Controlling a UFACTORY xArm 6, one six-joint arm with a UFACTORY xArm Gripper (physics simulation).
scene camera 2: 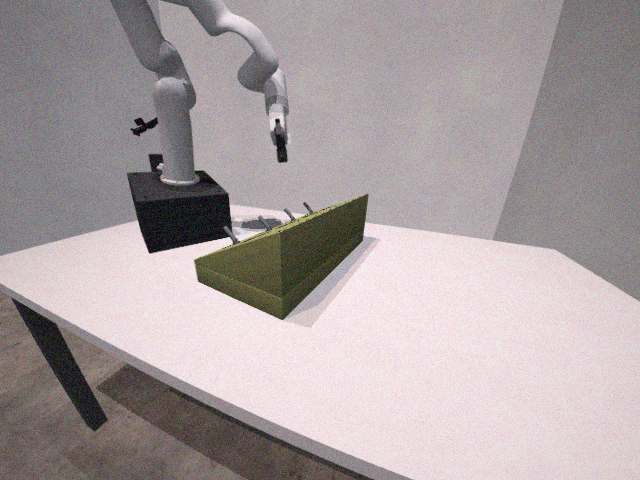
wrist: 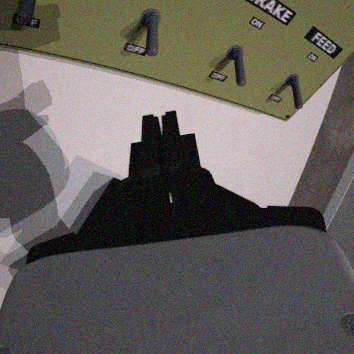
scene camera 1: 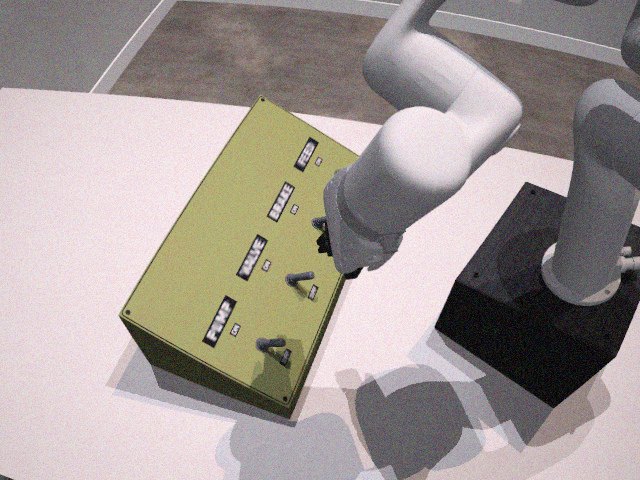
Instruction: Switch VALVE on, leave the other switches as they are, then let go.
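Seen in the pictures: gripper, fingertip midpoint: (scene camera 2: 282, 161) (wrist: 164, 135) (scene camera 1: 329, 245); arm's base, origin of the base link: (scene camera 2: 180, 179) (scene camera 1: 580, 272).
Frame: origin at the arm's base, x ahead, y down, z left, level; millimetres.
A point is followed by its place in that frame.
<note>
The yellow-green switch box (scene camera 1: 196, 227) @[z -78, x 585, y 31 mm] (scene camera 2: 325, 242) @[z -225, x 571, y 92 mm] (wrist: 192, 30) @[z -86, x 424, y 102 mm] has a sloped face with levers. The VALVE lever (scene camera 1: 300, 279) @[z -25, x 422, y 83 mm] (scene camera 2: 290, 213) @[z -34, x 426, y 81 mm] (wrist: 152, 35) @[z -29, x 420, y 76 mm] leans towards its lower OFF label (scene camera 1: 313, 292) @[z -25, x 401, y 120 mm] (wrist: 134, 49) @[z -24, x 401, y 121 mm], away from its ON label (scene camera 1: 266, 265) @[z -48, x 476, y 83 mm]. The PUMP lever (scene camera 1: 270, 344) @[z 88, x 458, y 80 mm] (scene camera 2: 308, 207) @[z 79, x 459, y 83 mm], BRAKE lever (scene camera 2: 264, 223) @[z -151, x 386, y 85 mm] (wrist: 238, 66) @[z -141, x 386, y 80 mm] and FEED lever (scene camera 2: 230, 235) @[z -265, x 351, y 84 mm] (wrist: 295, 91) @[z -255, x 351, y 83 mm] also lean to the OFF side. My gripper (scene camera 1: 324, 244) @[z 22, x 382, y -76 mm] (scene camera 2: 281, 160) @[z 22, x 382, y -76 mm] (wrist: 164, 135) @[z 22, x 382, y -76 mm] is shut and empty, raised above the box and apart from the levers. In scene camera 1 the arm hides FEED's lever.
The black base block (scene camera 1: 496, 320) @[z 46, x 125, y 67 mm] (scene camera 2: 180, 222) @[z -136, x 94, y 114 mm] carries the arm beside the box's lower, lever side. The box stands on the white table (scene camera 1: 67, 170) @[z -347, x 972, y 196 mm] (scene camera 2: 439, 335) @[z -362, x 812, y 196 mm]. The box's tall back wall faces away from the base block.
</note>
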